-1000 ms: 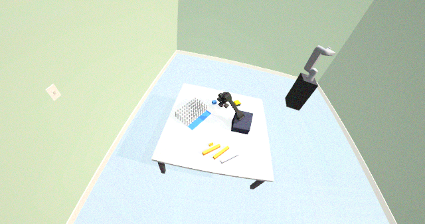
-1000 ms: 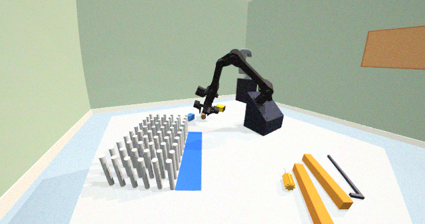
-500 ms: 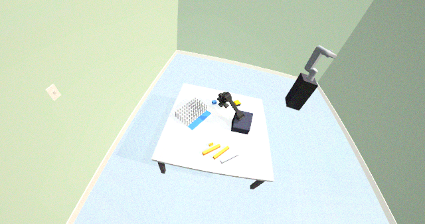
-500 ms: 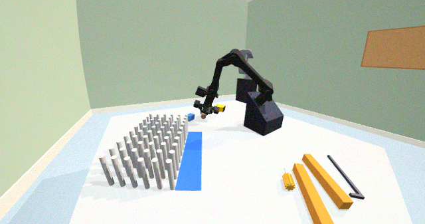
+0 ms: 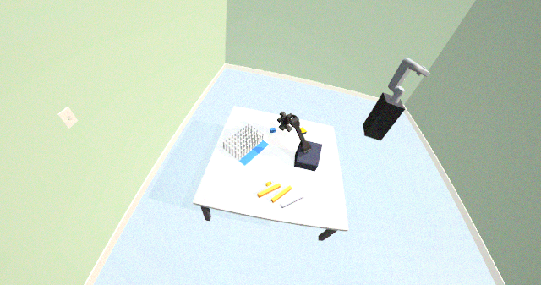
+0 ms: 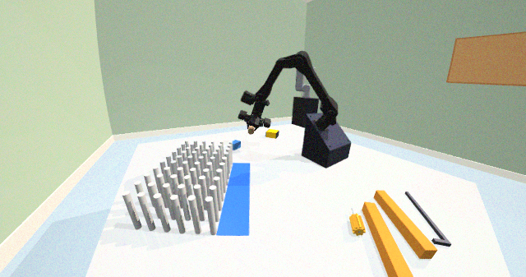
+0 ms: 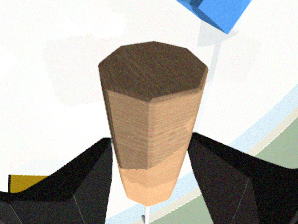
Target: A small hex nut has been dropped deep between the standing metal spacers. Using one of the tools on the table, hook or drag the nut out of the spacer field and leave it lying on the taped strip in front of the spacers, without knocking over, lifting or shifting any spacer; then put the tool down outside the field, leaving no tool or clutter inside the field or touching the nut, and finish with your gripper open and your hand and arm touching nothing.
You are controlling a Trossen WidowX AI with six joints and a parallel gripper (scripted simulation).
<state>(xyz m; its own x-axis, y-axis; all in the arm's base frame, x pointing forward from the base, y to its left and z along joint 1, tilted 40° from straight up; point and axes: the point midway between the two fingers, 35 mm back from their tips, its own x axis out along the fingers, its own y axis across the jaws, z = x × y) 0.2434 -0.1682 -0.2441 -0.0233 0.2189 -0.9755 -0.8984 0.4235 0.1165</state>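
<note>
Right now my gripper tip is 38 cm to the right of the blue taped strip, 20 cm short of it and 10 cm above it. From my gripper tip the other things lie so: yellow block 21 cm behind, 10 cm to the right, 8 cm below; then hex nut 33 cm ahead, 29 cm to the left, 9 cm below; then blue block 11 cm ahead, 8 cm below, 2 cm to the left.
</note>
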